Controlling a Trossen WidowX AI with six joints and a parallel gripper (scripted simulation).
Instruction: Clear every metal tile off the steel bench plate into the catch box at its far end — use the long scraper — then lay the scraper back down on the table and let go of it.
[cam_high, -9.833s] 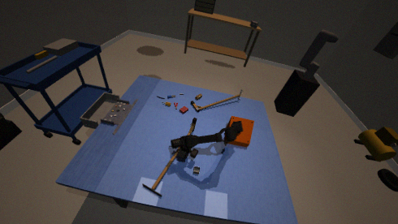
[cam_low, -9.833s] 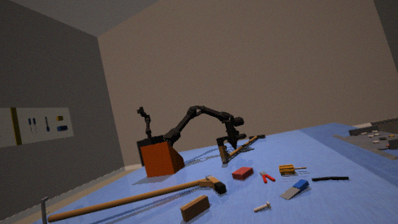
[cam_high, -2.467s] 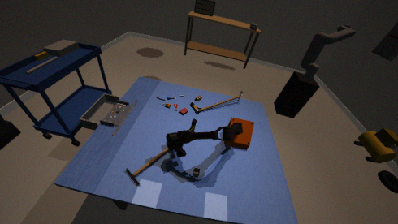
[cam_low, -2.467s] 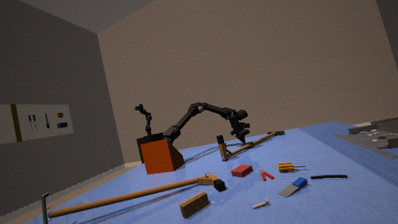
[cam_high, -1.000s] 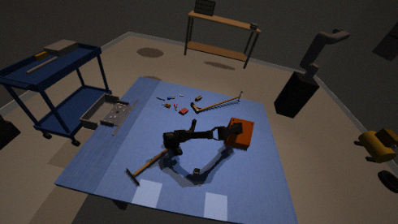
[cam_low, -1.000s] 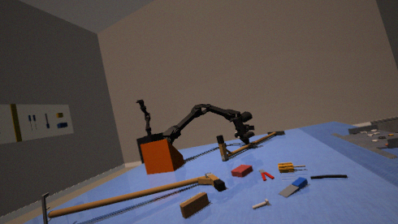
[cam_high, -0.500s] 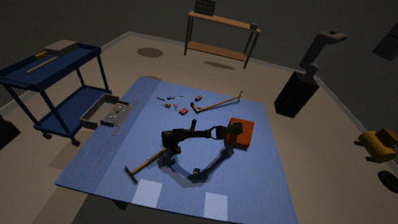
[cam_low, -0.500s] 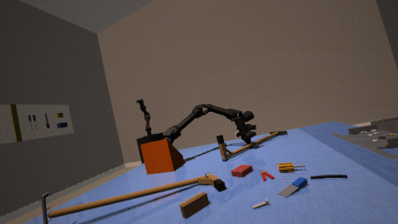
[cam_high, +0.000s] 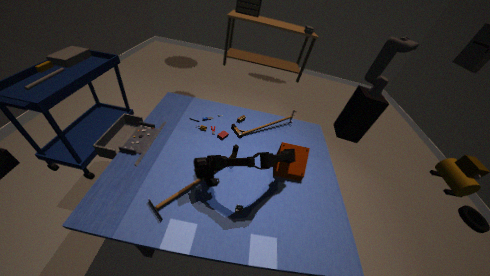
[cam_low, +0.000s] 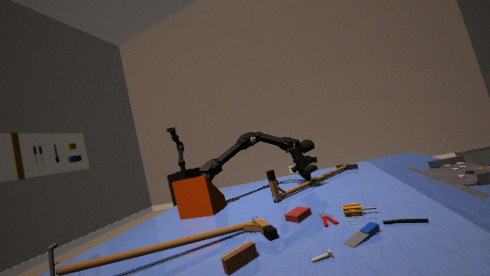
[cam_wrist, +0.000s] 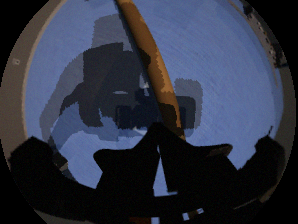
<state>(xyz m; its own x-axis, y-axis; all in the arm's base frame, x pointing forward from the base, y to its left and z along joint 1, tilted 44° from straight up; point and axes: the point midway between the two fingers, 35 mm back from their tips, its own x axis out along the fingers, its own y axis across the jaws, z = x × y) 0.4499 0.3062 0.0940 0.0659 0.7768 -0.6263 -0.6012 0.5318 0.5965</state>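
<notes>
Right now the long scraper is 50 mm above my gripper tip, 30 mm ahead of it and 10 mm to the left of it. Round my gripper tip: red block: 440 mm to the right, 20 mm ahead; hex key: 60 mm behind, 30 mm to the right, 10 mm below; yellow screwdriver: 450 mm to the right, 200 mm ahead, 10 mm above.
</notes>
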